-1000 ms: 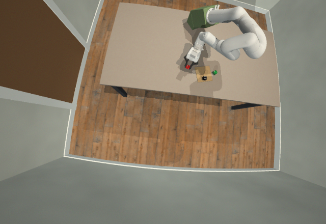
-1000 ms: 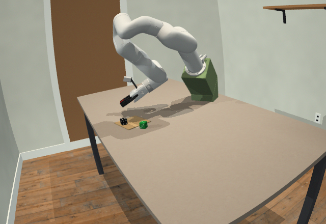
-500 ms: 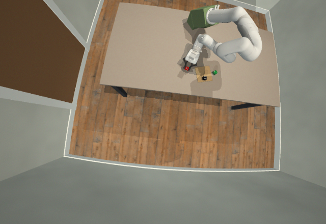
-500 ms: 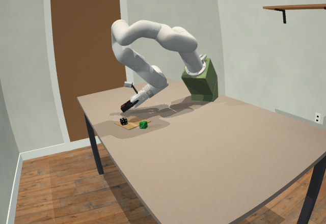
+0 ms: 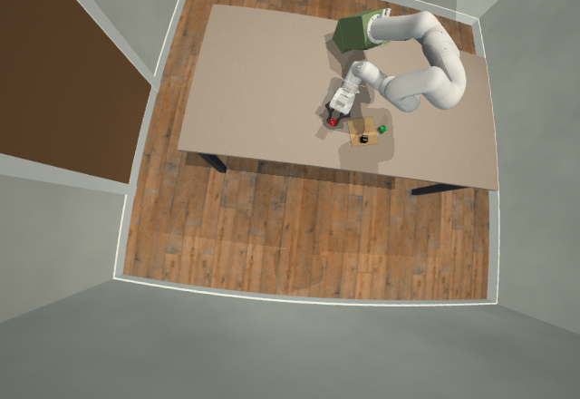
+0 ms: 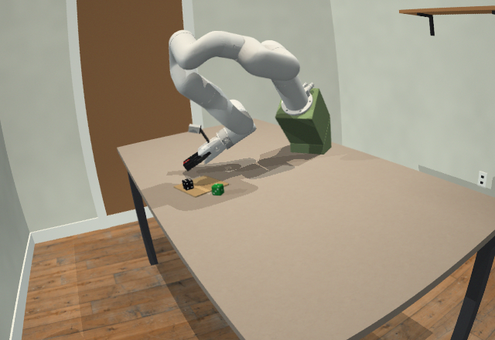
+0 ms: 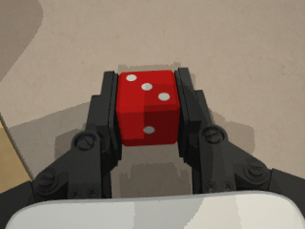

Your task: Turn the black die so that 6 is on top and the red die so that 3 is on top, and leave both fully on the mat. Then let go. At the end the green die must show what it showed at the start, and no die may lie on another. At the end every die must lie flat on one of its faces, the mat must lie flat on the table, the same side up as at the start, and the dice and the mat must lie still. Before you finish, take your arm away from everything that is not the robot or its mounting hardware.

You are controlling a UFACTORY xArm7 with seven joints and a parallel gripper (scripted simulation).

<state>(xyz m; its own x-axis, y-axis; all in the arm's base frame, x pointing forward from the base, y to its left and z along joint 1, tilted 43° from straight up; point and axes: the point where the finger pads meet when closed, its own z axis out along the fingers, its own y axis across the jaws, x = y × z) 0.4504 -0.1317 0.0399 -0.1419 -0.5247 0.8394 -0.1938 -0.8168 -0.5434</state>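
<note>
Now: the red die right at my hand. Also, from my hand: tan mat (16 cm to the left, 3 cm below); black die (17 cm to the left, 5 cm ahead, 2 cm below); green die (26 cm to the left, 3 cm behind, 2 cm below).
</note>
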